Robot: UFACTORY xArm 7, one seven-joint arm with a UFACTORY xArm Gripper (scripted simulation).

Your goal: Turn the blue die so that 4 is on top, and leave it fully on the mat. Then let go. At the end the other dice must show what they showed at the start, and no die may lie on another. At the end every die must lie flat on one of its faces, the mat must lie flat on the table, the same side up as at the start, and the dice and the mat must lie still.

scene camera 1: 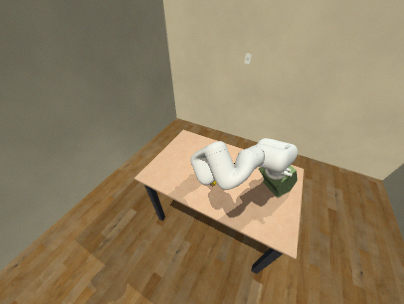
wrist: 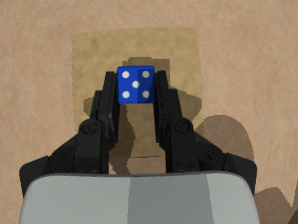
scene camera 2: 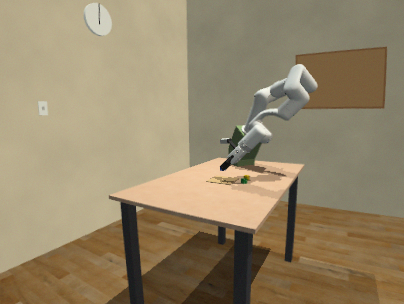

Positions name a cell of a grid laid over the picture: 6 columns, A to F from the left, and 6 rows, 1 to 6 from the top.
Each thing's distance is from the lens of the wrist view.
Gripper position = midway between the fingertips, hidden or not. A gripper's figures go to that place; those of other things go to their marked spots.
my gripper (wrist: C3): 14 cm
tan mat (wrist: D2): 21 cm
